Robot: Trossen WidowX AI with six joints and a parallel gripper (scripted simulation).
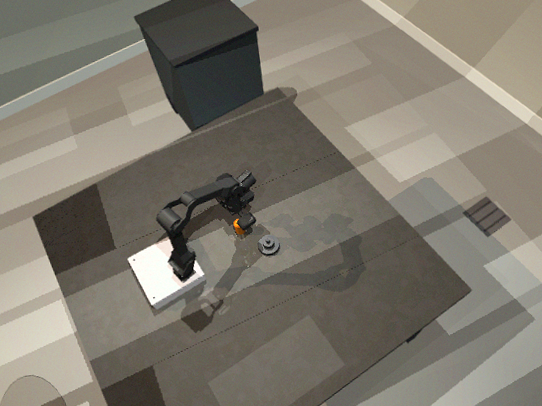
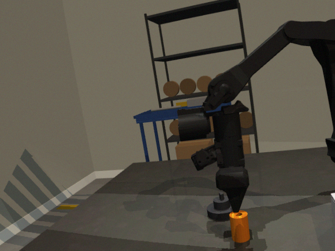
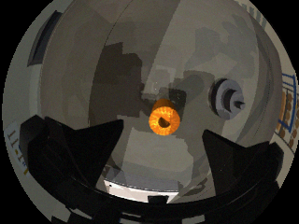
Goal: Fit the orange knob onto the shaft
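The orange knob is 6 cm below my gripper tip. Round my gripper tip: round dark pedestal (2 cm ahead, 14 cm to the right, 6 cm below).
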